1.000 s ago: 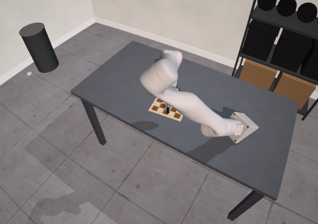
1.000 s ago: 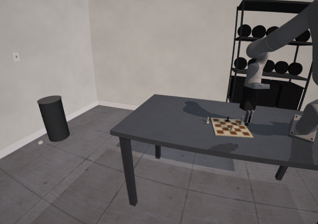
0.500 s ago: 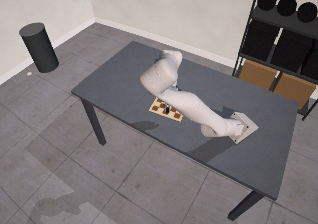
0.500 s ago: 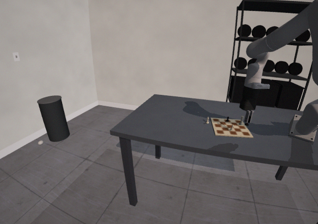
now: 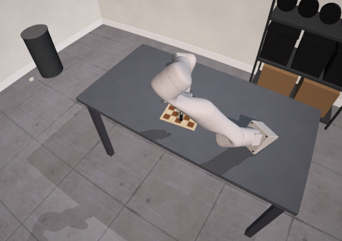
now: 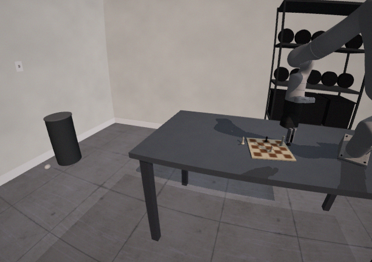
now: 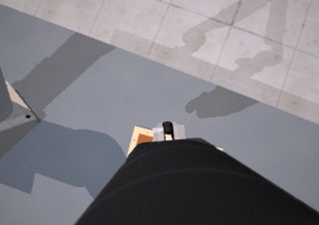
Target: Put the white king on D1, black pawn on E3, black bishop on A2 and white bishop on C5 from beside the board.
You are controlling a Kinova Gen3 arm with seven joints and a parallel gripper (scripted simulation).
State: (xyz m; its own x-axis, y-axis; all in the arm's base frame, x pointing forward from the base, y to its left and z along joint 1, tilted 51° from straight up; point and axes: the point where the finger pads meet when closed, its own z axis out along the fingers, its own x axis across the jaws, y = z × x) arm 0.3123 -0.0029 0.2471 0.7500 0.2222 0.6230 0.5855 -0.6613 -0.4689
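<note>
Right now the chessboard is 130 mm below my hand, 120 mm to the right of it and 80 mm ahead of it. The rest, counted from my hand: white king (180 mm to the right, 90 mm below, 20 mm ahead); then black pawn (190 mm to the right, 110 mm below, 100 mm ahead); then black bishop (10 mm below).
</note>
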